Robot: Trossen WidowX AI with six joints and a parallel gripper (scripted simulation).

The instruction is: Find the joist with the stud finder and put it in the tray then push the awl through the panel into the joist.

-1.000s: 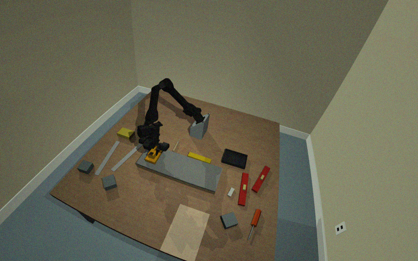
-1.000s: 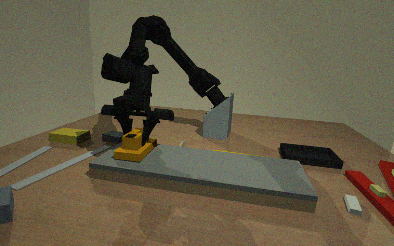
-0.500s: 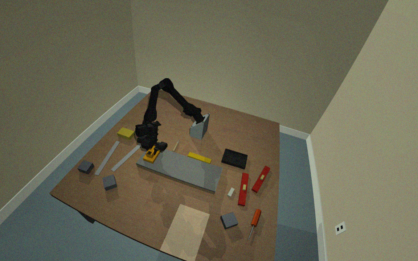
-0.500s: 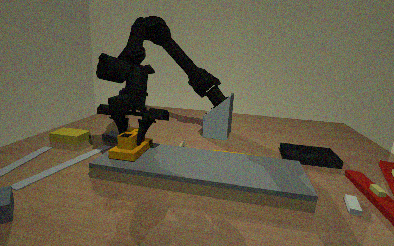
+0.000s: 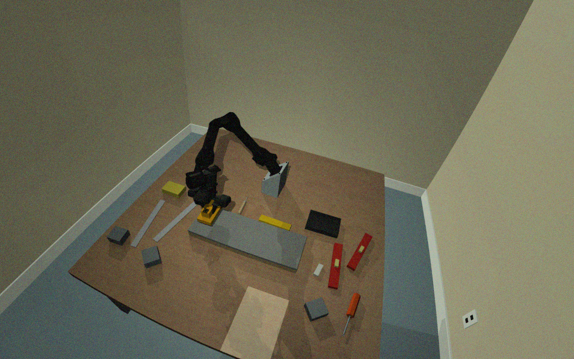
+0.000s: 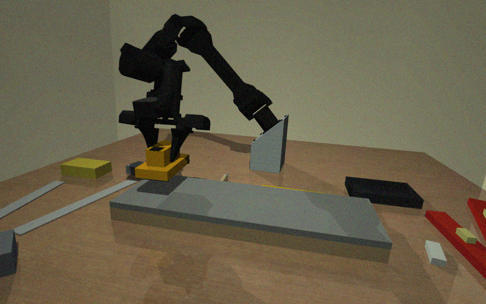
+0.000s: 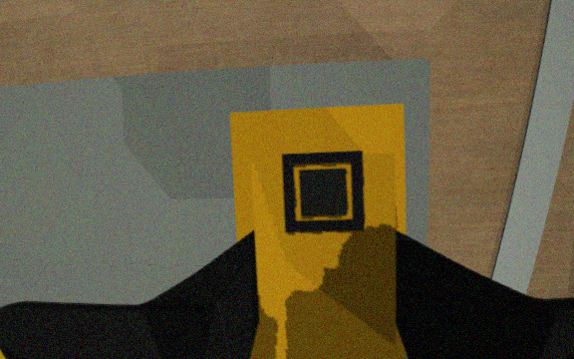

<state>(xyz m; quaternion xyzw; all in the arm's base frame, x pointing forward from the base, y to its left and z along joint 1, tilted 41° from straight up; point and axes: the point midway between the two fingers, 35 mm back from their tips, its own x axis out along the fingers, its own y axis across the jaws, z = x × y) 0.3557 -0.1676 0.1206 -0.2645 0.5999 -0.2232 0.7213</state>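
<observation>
Now: gripper tip 52 cm to the right of the black tray, 21 cm past it and 9 cm above it. Round my gripper tip: awl: 19 cm behind, 10 cm below, 9 cm to the left; then grey block: 18 cm behind, 15 cm to the right, 9 cm below; then yellow stud finder: 2 cm above, 1 cm ahead.
</observation>
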